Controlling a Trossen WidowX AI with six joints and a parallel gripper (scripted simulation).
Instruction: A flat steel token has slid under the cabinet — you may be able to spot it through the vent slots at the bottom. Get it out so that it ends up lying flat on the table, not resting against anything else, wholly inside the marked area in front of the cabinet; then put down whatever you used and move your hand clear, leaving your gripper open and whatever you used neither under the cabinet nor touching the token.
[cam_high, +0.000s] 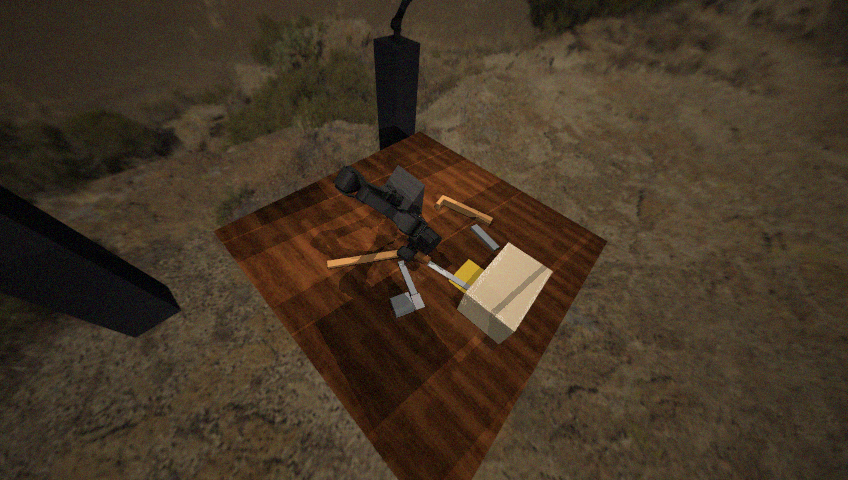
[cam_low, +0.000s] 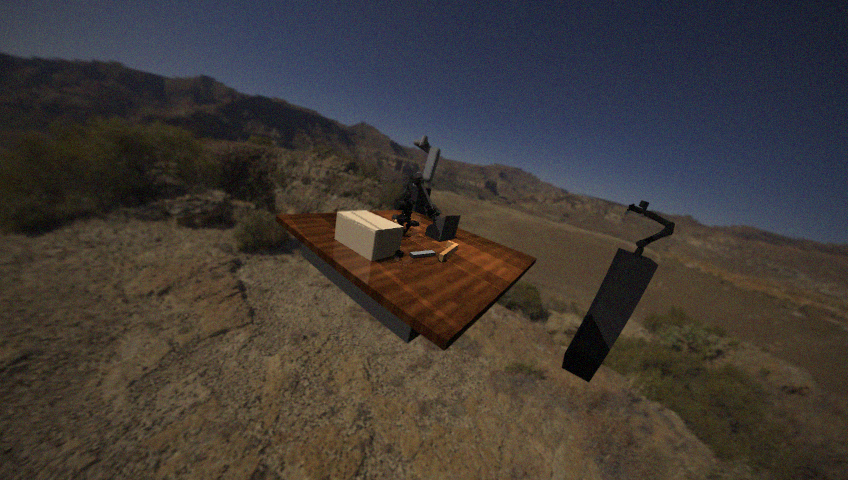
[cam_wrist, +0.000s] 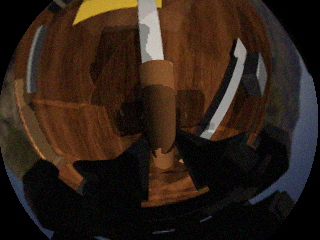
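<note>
Right now the grey scraper is 11 cm ahead of my gripper tip and 13 cm to the right of it. From my gripper tip the other things lie so: wooden stick: 13 cm behind, 17 cm to the right; then grey block: 13 cm ahead, 21 cm to the right, 1 cm above; then grey bar: 17 cm ahead, 30 cm to the left.
</note>
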